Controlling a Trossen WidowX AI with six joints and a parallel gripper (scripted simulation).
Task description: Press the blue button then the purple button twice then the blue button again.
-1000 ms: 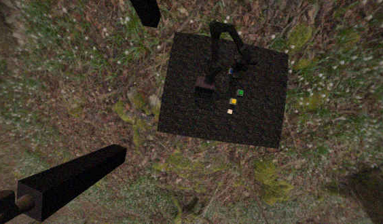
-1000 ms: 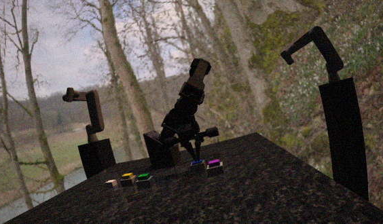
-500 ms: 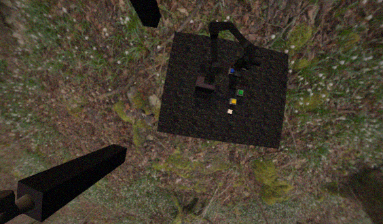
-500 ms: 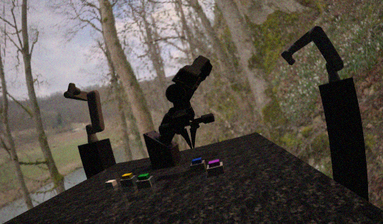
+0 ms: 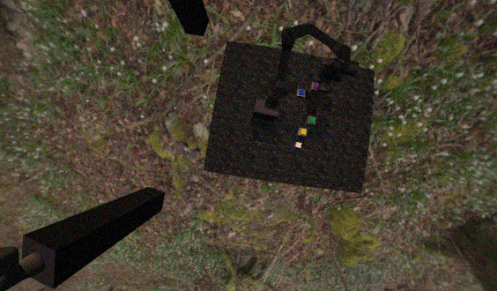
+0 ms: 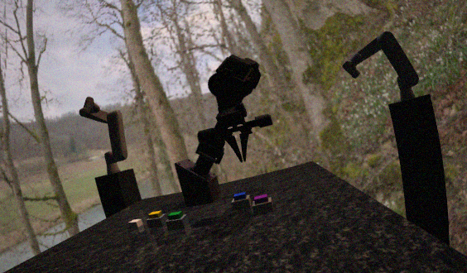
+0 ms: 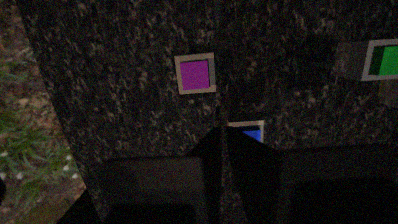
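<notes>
Now: the purple button 3 cm ahead of my gripper tip, 3 cm to the left of it and 10 cm below it. Round my gripper tip: yellow button (29 cm to the right, 10 cm below); blue button (6 cm behind, 4 cm to the right, 10 cm below); green button (5 cm ahead, 20 cm to the right, 10 cm below).
</notes>
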